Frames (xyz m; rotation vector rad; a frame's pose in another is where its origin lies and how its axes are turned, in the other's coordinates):
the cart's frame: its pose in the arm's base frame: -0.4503 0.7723 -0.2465 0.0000 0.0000 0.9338
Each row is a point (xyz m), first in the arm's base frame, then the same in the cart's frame.
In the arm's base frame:
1: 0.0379 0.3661 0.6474
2: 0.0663 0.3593 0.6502
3: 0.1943 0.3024 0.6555
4: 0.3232 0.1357 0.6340
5: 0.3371 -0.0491 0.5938
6: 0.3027 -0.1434 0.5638
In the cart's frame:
1: -0.0362 -0.6341 0.8939
2: -0.0247 -0.6609 0.8967
3: 0.0057 -0.7977 0.9020
4: -0.0517 -1.0004 0.8805
5: -0.1920 -1.1215 0.8403
6: -0.2882 -1.1500 0.8103

